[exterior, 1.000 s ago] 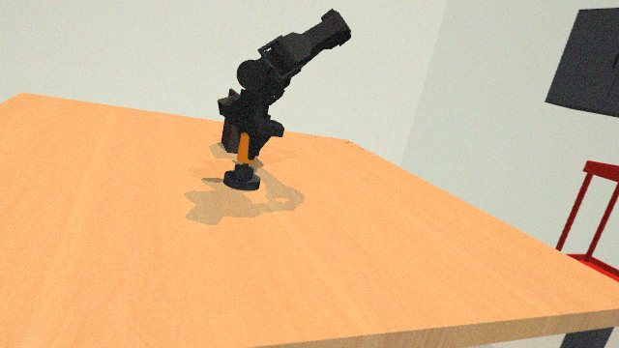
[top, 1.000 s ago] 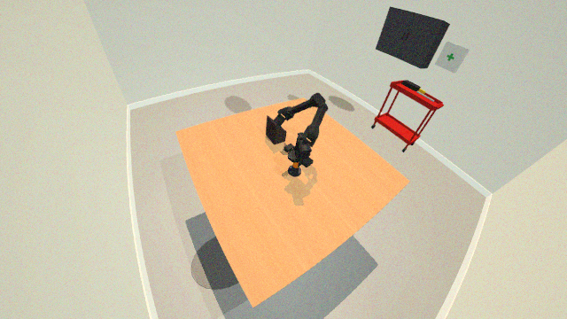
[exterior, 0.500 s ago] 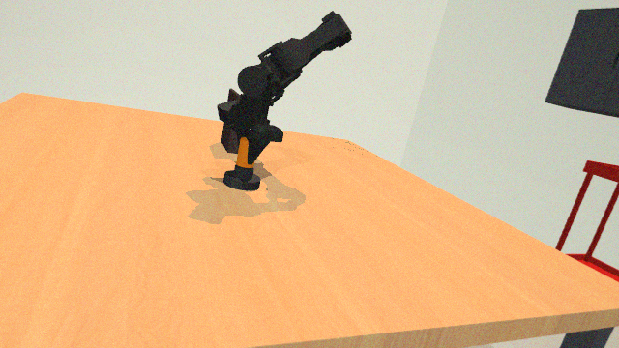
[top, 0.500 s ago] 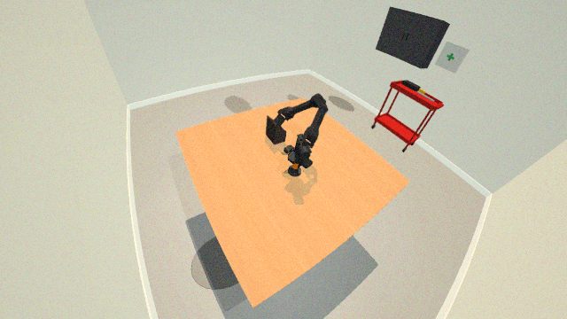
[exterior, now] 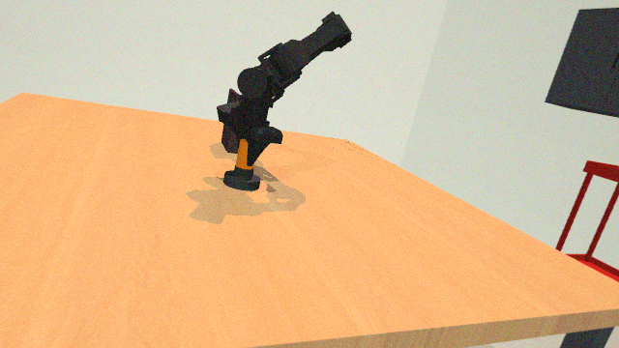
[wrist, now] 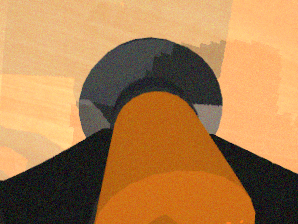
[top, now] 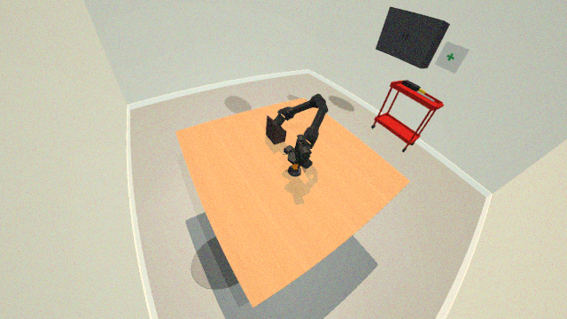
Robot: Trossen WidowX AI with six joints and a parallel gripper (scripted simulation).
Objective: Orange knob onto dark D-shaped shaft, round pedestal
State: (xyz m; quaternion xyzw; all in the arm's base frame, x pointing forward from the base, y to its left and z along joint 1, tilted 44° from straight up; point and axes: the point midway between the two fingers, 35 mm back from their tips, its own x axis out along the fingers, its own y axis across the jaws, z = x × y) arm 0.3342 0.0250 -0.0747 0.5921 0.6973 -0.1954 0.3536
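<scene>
Now: gripper tip 20 mm below the orange knob. Also, from my gripper tip: round dark pedestal (20 mm below).
</scene>
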